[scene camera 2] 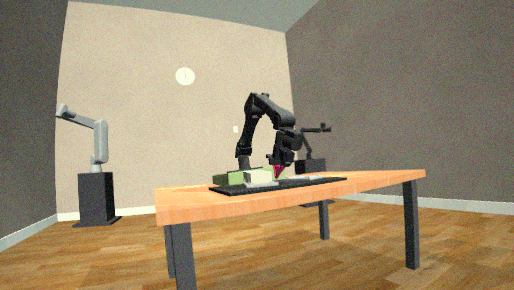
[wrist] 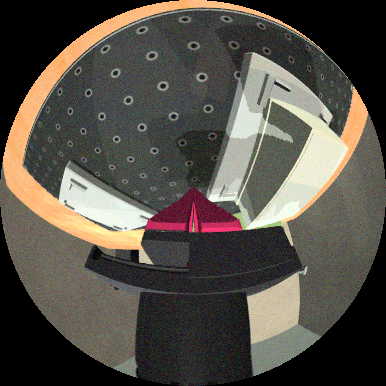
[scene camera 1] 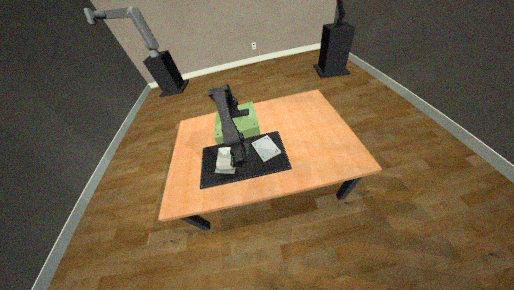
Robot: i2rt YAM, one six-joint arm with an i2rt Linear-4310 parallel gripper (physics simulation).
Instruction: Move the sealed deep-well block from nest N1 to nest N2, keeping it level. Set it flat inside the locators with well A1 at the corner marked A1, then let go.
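Frame: origin at the arm's base, x ahead, y right, z down, level; metres.
Seen in the pictures: gripper, fingertip midpoint: (scene camera 2: 276,178) (wrist: 193,192); arm's base, link origin: (scene camera 2: 245,170) (scene camera 1: 235,114).
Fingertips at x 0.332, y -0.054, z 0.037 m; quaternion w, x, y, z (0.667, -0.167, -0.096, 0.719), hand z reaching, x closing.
Note:
Pixels of each thing's top centre, then the offset from my fingertips to it.
- cream-white deep-well block, top centre: (wrist: 301,197) (scene camera 2: 256,170) (scene camera 1: 224,155) dx +0.034, dy +0.095, dz -0.042 m
- nest N1, top centre: (wrist: 280,161) (scene camera 2: 259,180) (scene camera 1: 227,160) dx +0.039, dy +0.089, dz -0.001 m
- Nest N2, top centre: (wrist: 101,215) (scene camera 2: 302,175) (scene camera 1: 265,146) dx -0.031, dy -0.145, dz -0.001 m
- black perforated board, top centre: (wrist: 191,171) (scene camera 2: 277,182) (scene camera 1: 242,156) dx +0.014, dy +0.001, dz +0.016 m
The cream-white deep-well block (scene camera 1: 225,159) (scene camera 2: 258,176) (wrist: 312,170) sits on nest N1 (scene camera 1: 226,171) (scene camera 2: 262,185) (wrist: 229,150), a light grey plate with corner locators. Nest N2 (scene camera 1: 266,148) (scene camera 2: 309,177) (wrist: 95,200), a similar pale plate, holds no block and lies at an angle to N1. My gripper (scene camera 2: 277,177) (wrist: 193,192) is shut with its pink fingertips together and empty. It points down low over the board, beside the block on the side towards N2. In scene camera 1 the arm hides its fingertips. The A1 marks are too small to read.
Both nests are on a black perforated board (scene camera 1: 210,179) (scene camera 2: 227,191) (wrist: 137,80) on the orange table (scene camera 1: 330,145) (scene camera 2: 380,180). A green box (scene camera 1: 251,120) (scene camera 2: 227,178) is by the arm's base behind the board. Two other arms stand on dark pedestals away from the table.

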